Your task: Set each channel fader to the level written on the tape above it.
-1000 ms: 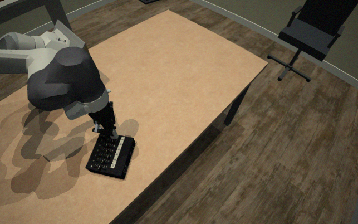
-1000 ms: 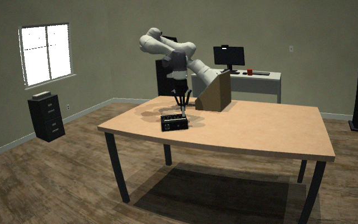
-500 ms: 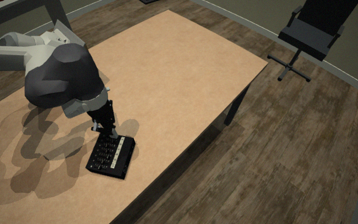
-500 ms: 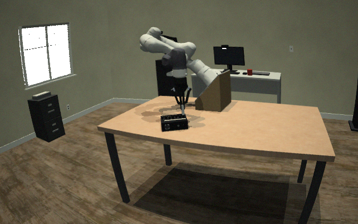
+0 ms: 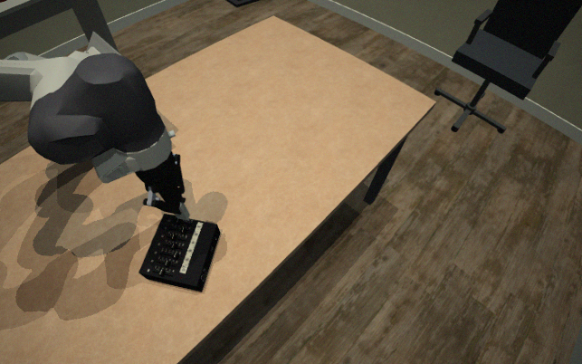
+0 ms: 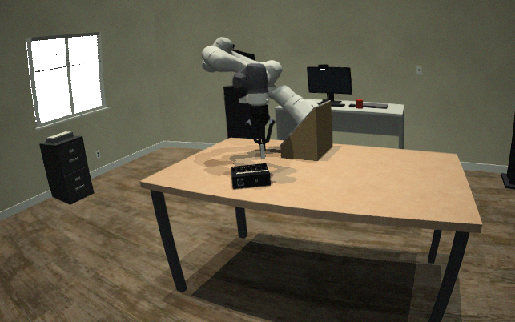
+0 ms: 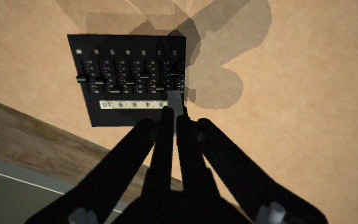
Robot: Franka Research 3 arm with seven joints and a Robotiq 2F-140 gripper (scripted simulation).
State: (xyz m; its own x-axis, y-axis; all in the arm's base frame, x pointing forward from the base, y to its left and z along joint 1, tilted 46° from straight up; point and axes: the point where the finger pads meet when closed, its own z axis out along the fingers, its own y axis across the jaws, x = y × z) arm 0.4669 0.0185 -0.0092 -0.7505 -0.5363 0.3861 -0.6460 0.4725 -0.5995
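The master fader is 110 mm to the right of my hand, 70 mm below it and 70 mm ahead of it.
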